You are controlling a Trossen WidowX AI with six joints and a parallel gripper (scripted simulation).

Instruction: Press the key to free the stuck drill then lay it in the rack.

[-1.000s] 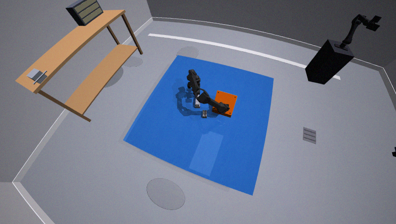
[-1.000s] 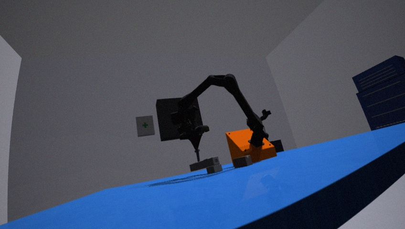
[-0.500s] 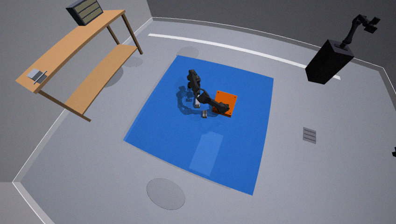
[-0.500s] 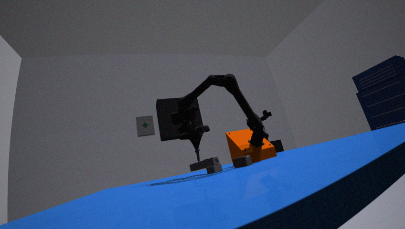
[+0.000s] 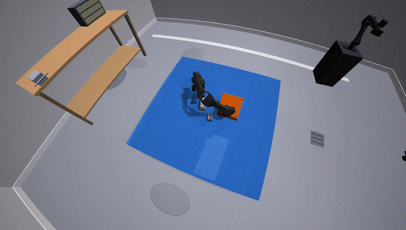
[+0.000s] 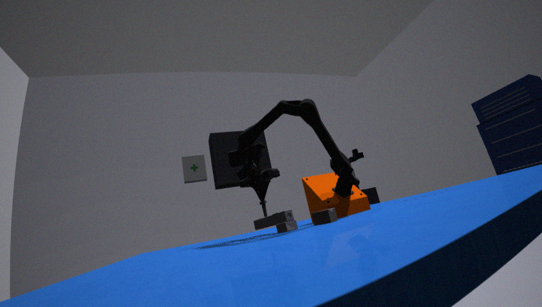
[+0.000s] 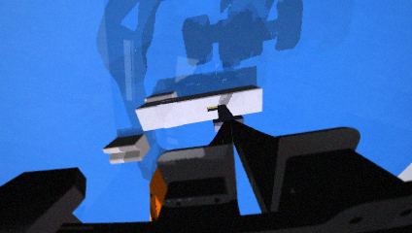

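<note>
My gripper tip is now 30 mm above the dark t-shaped piece. Also, from my gripper tip: drill 10 mm behind, 60 mm to the left, 70 mm below; light grey block 10 mm behind, 40 mm to the left, 80 mm below; grey notched block 120 mm behind, 180 mm to the left, 100 mm below.
</note>
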